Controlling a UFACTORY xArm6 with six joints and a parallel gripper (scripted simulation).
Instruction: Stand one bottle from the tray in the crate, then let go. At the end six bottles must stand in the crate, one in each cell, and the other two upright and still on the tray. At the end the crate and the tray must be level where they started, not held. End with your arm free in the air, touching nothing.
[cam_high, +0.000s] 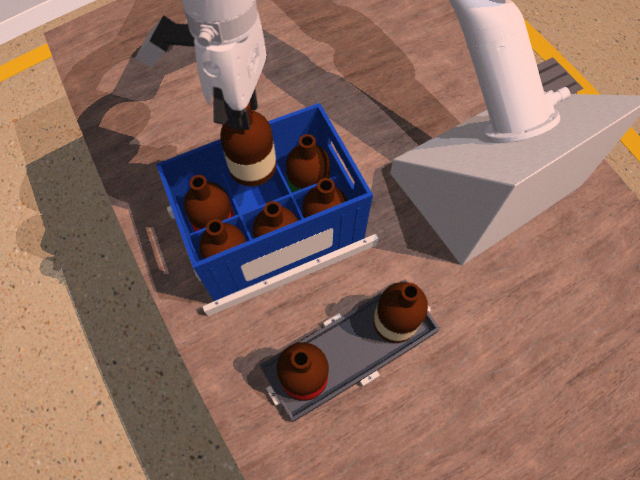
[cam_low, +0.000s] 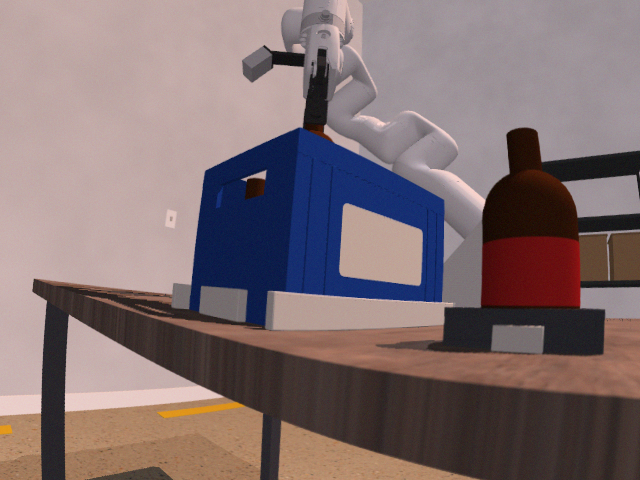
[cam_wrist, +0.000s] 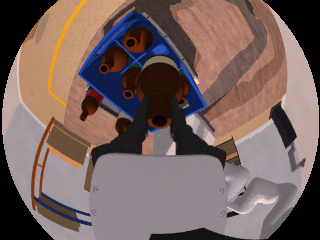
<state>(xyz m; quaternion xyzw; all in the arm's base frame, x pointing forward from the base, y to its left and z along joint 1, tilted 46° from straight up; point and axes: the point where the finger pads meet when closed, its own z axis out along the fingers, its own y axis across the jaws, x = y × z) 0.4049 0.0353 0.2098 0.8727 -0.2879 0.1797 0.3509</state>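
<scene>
Right now the blue crate is 21 cm below my hand and 4 cm to the left of it. Also, from my hand: grey tray: 30 cm to the left, 28 cm below, 3 cm behind; cream-labelled bottle: 29 cm to the left, 21 cm below, 12 cm behind; red-labelled bottle: 30 cm to the left, 21 cm below, 6 cm ahead.
</scene>
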